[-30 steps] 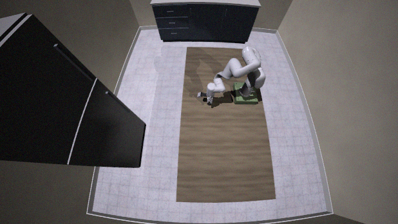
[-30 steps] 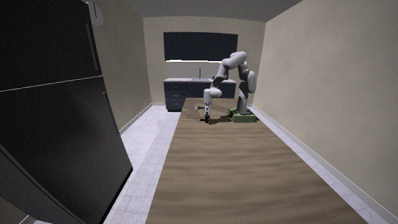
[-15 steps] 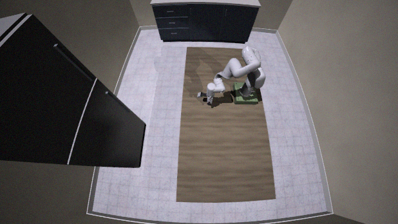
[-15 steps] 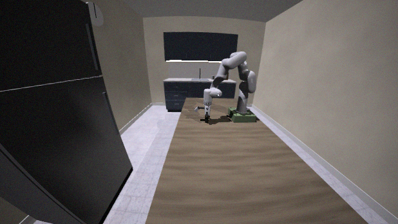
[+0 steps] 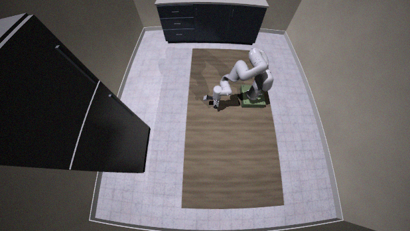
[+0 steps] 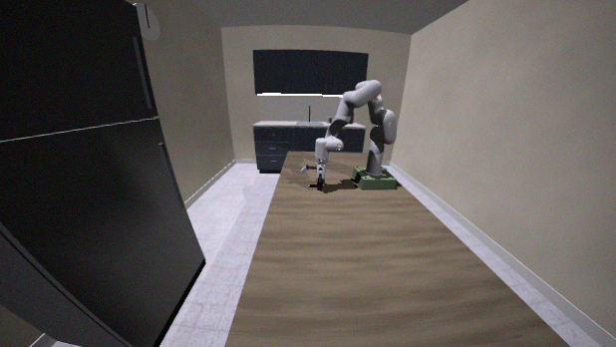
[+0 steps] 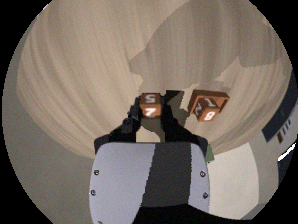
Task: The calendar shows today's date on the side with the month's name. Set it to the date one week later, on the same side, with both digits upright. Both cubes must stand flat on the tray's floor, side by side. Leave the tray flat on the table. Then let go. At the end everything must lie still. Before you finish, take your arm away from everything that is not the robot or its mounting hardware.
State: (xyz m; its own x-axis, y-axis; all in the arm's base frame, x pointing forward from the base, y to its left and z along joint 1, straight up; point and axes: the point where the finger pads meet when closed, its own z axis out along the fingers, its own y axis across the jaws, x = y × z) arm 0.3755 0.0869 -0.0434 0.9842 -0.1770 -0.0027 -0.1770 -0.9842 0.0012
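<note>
The calendar cube lies 2 cm below my hand. Round my hand: calendar tray 10 cm to the right, 2 cm below, 2 cm behind.
</note>
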